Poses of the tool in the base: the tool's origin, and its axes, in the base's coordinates. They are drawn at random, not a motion.
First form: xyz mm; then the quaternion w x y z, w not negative.
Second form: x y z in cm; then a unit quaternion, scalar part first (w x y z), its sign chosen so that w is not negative. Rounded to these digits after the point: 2 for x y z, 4 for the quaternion.
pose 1, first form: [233.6, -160.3, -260.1, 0.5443, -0.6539, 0.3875, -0.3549]
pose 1, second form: [23.36, -16.03, -26.01, 0.5443, -0.6539, 0.3875, -0.3549]
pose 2, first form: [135.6, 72.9, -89.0, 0.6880, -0.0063, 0.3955, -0.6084]
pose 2, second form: [13.56, 7.29, -8.90, 0.6880, -0.0063, 0.3955, -0.6084]
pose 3, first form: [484.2, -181.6, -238.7, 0.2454, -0.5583, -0.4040, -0.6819]
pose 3, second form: [48.42, -18.16, -23.87, 0.2454, -0.5583, -0.4040, -0.6819]
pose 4, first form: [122.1, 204.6, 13.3, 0.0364, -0.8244, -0.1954, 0.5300]
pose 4, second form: [12.21, 20.46, 1.33, 0.0364, -0.8244, -0.1954, 0.5300]
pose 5, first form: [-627.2, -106.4, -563.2, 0.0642, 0.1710, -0.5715, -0.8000]
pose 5, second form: [-62.72, -10.64, -56.32, 0.0642, 0.1710, -0.5715, -0.8000]
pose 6, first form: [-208.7, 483.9, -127.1, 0.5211, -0.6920, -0.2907, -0.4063]
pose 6, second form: [-20.87, 48.39, -12.71, 0.5211, -0.6920, -0.2907, -0.4063]
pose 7, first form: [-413.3, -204.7, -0.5, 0.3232, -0.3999, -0.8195, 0.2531]
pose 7, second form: [-41.33, -20.47, -0.05, 0.3232, -0.3999, -0.8195, 0.2531]
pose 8, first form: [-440.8, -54.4, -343.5, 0.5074, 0.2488, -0.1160, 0.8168]
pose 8, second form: [-44.08, -5.44, -34.35, 0.5074, 0.2488, -0.1160, 0.8168]
